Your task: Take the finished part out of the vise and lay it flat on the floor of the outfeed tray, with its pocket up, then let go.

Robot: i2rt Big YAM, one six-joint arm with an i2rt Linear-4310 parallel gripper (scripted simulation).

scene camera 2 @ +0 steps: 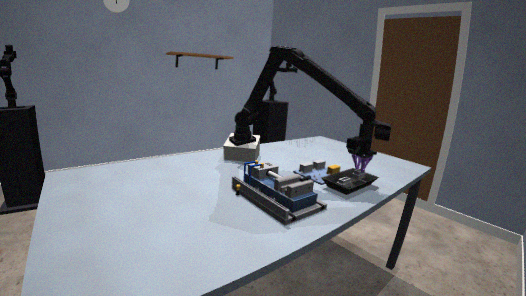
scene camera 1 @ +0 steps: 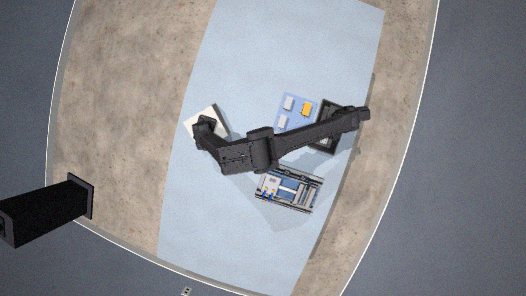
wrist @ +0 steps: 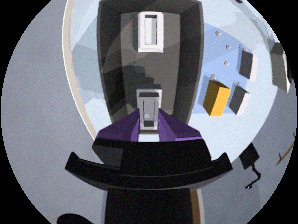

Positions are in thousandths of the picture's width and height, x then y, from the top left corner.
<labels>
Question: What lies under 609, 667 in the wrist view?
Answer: The gripper.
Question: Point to a blue plate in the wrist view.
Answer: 723, 239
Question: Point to an orange block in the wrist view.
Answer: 730, 422
</labels>
